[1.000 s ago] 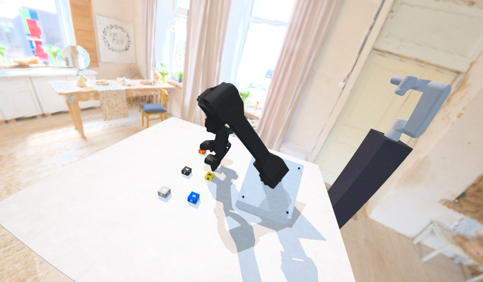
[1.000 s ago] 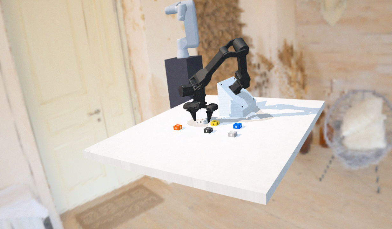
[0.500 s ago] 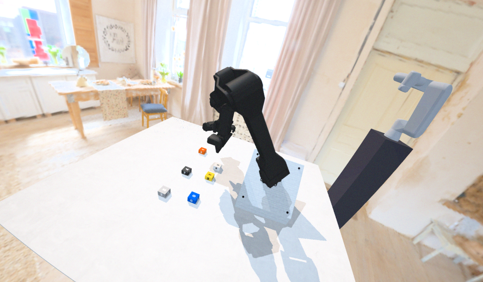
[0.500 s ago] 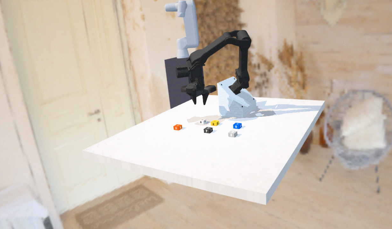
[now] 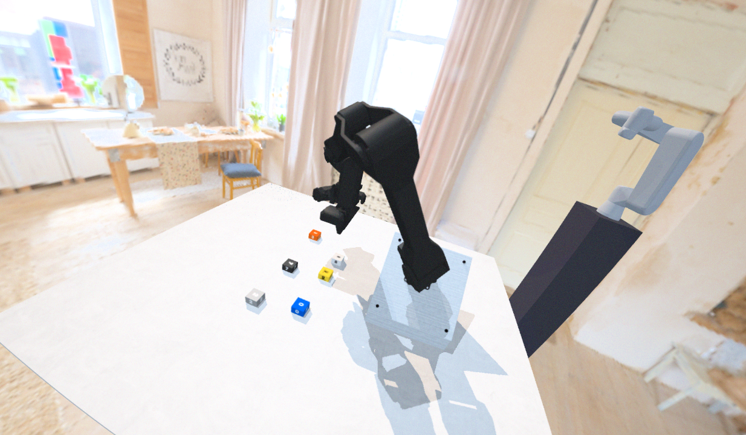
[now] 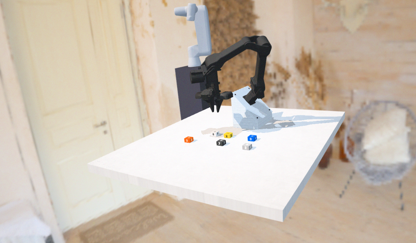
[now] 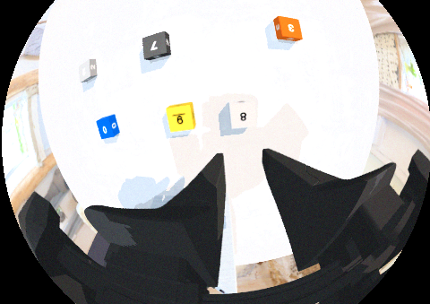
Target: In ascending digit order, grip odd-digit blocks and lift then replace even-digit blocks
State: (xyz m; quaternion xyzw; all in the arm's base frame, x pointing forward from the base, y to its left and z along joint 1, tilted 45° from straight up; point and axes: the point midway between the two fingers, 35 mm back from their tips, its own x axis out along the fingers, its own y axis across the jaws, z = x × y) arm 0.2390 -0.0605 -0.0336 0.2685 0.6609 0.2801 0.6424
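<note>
Right now the yellow block is 6 cm to the left of my gripper tip and 11 cm below it. From my gripper tip the other things lie so: orange block marked 3: 12 cm ahead, 9 cm to the right, 11 cm below; white block marked 8: 2 cm to the right, 11 cm below; black block marked 7: 10 cm ahead, 8 cm to the left, 11 cm below.
</note>
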